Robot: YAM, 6 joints.
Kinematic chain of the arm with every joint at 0, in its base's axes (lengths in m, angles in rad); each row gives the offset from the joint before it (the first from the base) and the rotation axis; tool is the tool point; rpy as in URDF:
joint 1: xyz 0 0 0.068 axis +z
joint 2: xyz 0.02 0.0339 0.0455 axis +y
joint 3: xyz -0.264 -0.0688 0 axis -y
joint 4: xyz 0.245 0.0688 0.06 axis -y
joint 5: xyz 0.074 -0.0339 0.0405 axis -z
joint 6: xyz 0.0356 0 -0.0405 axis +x
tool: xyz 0 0 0 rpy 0 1.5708 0
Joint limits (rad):
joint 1: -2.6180..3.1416
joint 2: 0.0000..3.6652
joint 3: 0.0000..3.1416
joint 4: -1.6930..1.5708
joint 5: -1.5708..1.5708
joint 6: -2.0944..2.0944
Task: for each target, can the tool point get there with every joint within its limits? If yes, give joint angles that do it. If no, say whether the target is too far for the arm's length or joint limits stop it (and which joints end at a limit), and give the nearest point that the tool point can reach.
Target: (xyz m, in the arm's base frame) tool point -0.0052 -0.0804 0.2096
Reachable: yes | joints -2.0513 0.3671 0.4018 -0.8982 -1.1584 0.2621
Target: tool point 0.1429 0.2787 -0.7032
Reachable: no: too far | nearest point 0.1289 0.2515 -0.3787 | short by 0.326 m
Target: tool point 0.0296 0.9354 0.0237
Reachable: no: too far | nearest point 0.0203 0.6425 0.0524 | short by 0.294 m
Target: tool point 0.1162 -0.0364 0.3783
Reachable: yes | joints -0.5396 0.8394 1.1823 -1.1761 -0.9280 0.6403
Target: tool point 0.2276 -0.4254 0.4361
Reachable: yes | joints -1.0851 2.1706 1.9865 1.1574 -0.0760 0.7431
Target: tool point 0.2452 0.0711 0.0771
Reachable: yes | joints 0.1854 2.1544 1.0517 -1.3264 -0.7644 0.7535
